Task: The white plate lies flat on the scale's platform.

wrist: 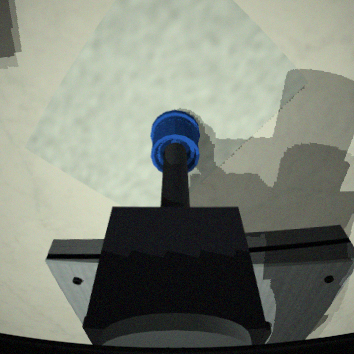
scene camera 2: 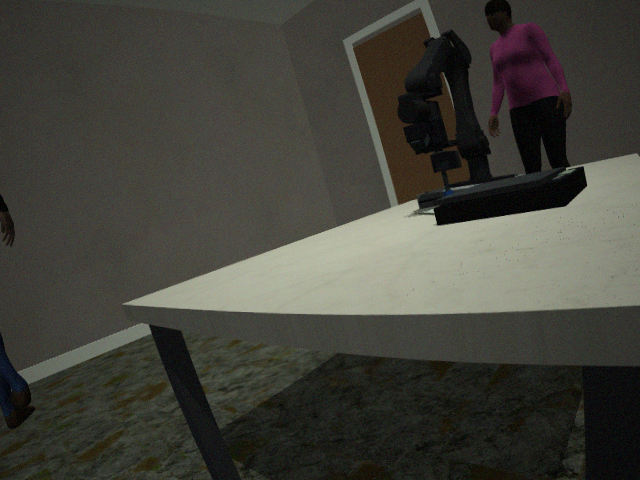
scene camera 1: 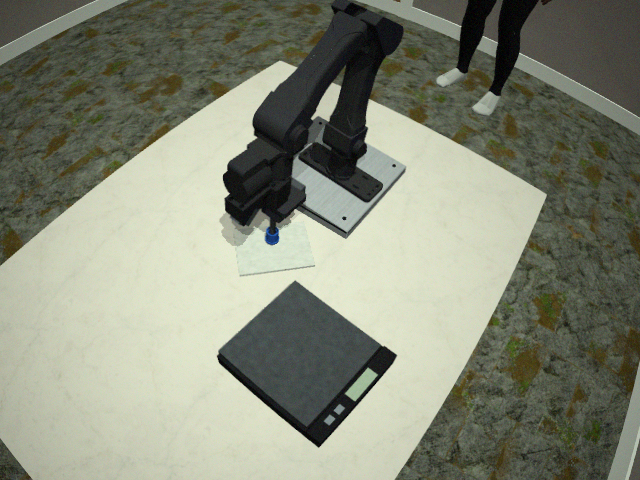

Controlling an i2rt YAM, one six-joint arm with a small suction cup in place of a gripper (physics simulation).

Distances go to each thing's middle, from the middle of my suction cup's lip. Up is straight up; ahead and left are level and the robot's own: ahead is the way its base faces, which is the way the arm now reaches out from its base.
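There's a white plate [scene camera 1: 255,256], and my suction cup is 10 mm to the right of it, 10 mm short of it and 20 mm above it. There's a scale [scene camera 1: 309,364] too, and that's 170 mm ahead of my suction cup and 220 mm to the left of it.
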